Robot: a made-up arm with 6 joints.
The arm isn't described. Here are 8 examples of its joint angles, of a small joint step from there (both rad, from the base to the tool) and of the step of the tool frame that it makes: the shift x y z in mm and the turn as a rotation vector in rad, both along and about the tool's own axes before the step.
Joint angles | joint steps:
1: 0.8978 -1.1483 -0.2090 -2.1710 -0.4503 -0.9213 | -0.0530 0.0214 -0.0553 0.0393 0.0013 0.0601
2: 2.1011 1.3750 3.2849 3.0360 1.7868 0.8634 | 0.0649 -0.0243 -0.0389 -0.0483 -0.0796 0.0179
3: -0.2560 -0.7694 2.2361 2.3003 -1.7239 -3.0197 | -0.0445 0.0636 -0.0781 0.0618 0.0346 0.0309
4: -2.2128 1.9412 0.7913 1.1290 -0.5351 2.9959 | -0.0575 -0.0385 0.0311 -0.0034 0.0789 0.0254
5: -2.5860 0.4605 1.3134 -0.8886 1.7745 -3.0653 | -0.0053 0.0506 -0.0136 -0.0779 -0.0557 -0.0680
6: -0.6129 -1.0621 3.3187 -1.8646 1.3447 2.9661 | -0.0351 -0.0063 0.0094 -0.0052 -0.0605 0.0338
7: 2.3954 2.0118 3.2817 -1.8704 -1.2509 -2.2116 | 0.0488 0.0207 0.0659 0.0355 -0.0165 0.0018
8: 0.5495 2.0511 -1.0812 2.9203 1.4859 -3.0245 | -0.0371 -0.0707 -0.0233 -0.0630 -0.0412 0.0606
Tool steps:
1: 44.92 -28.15 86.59 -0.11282 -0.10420 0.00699
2: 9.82 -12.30 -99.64 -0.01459 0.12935 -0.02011
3: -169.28 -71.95 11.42 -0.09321 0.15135 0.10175
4: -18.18 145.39 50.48 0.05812 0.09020 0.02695
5: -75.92 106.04 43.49 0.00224 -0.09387 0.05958
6: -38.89 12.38 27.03 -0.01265 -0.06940 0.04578
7: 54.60 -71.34 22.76 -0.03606 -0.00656 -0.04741
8: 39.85 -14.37 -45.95 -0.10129 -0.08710 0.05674
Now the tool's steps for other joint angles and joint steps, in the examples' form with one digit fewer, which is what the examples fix.
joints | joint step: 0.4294 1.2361 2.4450 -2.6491 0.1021 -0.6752 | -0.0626 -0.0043 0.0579 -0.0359 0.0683 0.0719
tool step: -15.2 87.2 -69.9 -0.0887 0.0115 0.0528
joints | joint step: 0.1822 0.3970 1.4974 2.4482 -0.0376 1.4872 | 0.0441 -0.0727 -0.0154 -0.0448 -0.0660 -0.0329
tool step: -25.4 104.6 -130.5 0.1210 0.0552 0.0918
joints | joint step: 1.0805 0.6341 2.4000 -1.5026 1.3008 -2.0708 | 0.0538 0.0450 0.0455 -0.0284 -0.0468 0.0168
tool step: -45.2 51.0 33.4 0.0066 -0.0857 0.0047
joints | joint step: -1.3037 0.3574 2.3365 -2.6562 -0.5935 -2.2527 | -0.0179 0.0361 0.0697 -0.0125 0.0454 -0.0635
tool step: -42.3 -9.9 11.2 0.0555 0.0121 0.0056
